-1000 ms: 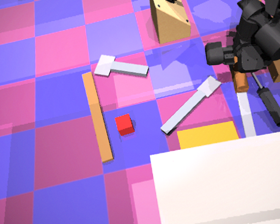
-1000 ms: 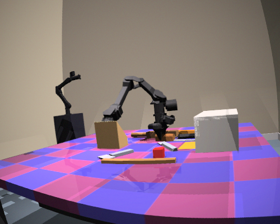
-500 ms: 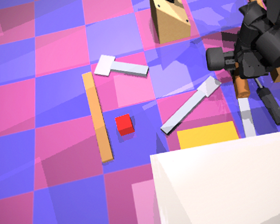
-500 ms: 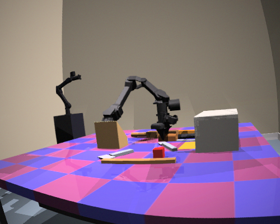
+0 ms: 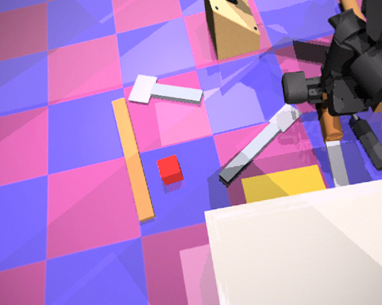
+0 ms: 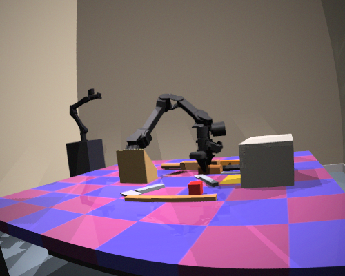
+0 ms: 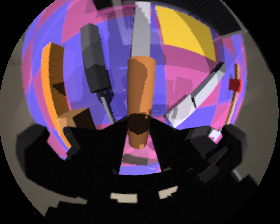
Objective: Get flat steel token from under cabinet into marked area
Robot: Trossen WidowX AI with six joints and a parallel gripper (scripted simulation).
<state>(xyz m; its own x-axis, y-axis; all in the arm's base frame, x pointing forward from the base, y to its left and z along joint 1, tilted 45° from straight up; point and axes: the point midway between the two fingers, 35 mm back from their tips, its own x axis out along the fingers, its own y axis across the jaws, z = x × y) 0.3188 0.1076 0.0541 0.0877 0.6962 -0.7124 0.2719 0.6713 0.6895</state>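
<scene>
The black screwdriver is 7 cm ahead of my gripper tip and 4 cm to the left of it. The rest, counted from my gripper tip: wooden block: 14 cm to the left, 13 cm behind, 1 cm above; then grey paddle-ended bar: 13 cm to the right, 1 cm ahead; then red cube: 35 cm to the right, 3 cm ahead, 1 cm above.
</scene>
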